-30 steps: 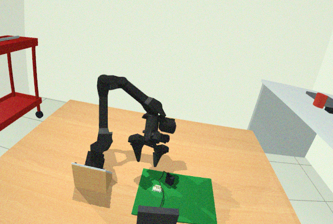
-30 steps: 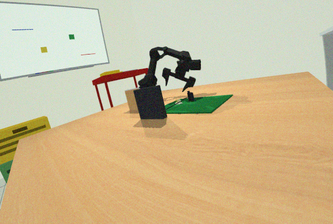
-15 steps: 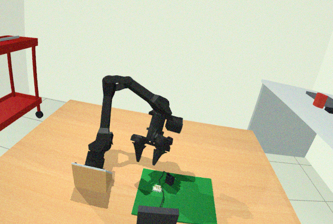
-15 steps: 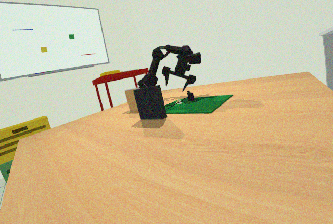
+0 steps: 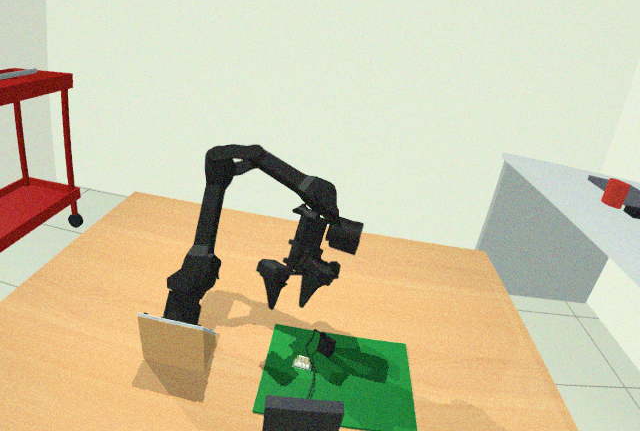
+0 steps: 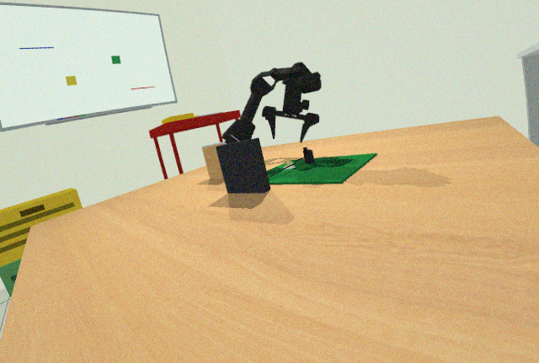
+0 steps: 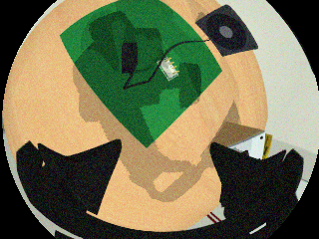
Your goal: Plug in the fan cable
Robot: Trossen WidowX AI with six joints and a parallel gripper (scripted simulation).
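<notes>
Now: the dark plug 9 cm ahead of my gripper tip, 5 cm to the right of it and 5 cm below it. Round my gripper tip: fan 3 cm ahead, 27 cm to the right, 2 cm below; green board 12 cm ahead, 11 cm to the right, 9 cm below; white four-pin header 4 cm ahead, 9 cm to the right, 7 cm below.
</notes>
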